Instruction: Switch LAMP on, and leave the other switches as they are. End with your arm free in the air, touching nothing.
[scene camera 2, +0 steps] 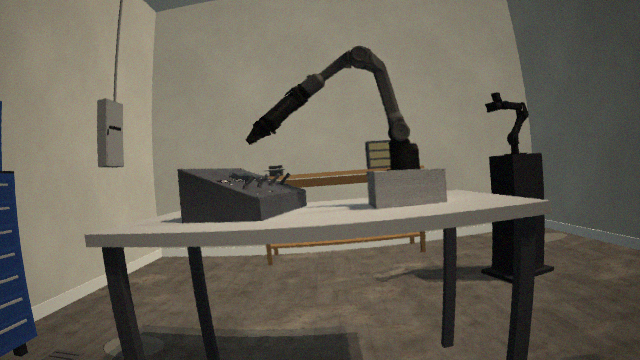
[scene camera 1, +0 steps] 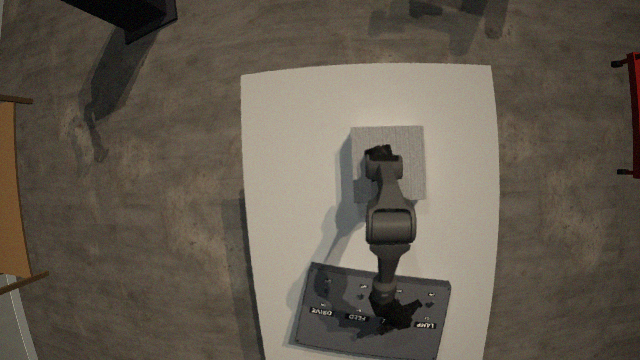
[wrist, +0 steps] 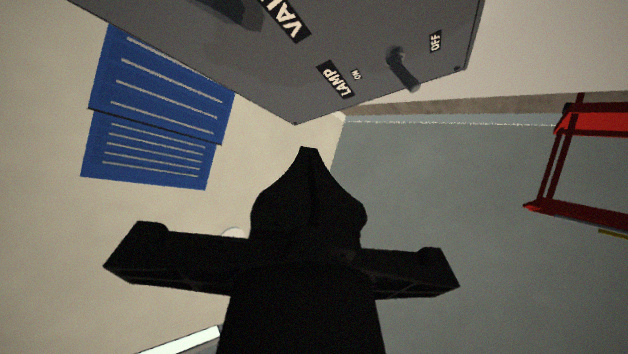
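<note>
The grey switch panel (scene camera 1: 325, 340) (scene camera 2: 220, 210) (wrist: 200, 45) stands on the table, with labels DRIVE (scene camera 1: 321, 312), FEED (scene camera 1: 357, 317) and LAMP (scene camera 1: 425, 325) (wrist: 335, 80). A label starting VAL (wrist: 290, 22) is partly cut off. The LAMP lever (scene camera 1: 430, 304) (wrist: 404, 70) stands between its ON and OFF marks and appears to lean toward OFF. My gripper (scene camera 1: 407, 325) (scene camera 2: 250, 141) (wrist: 306, 157) is shut and empty. It hangs in the air above the panel, apart from the levers. The arm hides the VAL switch's lever in the top view.
The arm's base stands on a grey block (scene camera 1: 415, 185) (scene camera 2: 407, 189) on the white table (scene camera 1: 285, 150) (scene camera 2: 320, 235). A blue cabinet (scene camera 2: 12, 260) (wrist: 160, 95) and a red cart (scene camera 1: 635, 115) (wrist: 590, 209) stand away from the table. A second arm stands on a black pedestal (scene camera 2: 517, 175).
</note>
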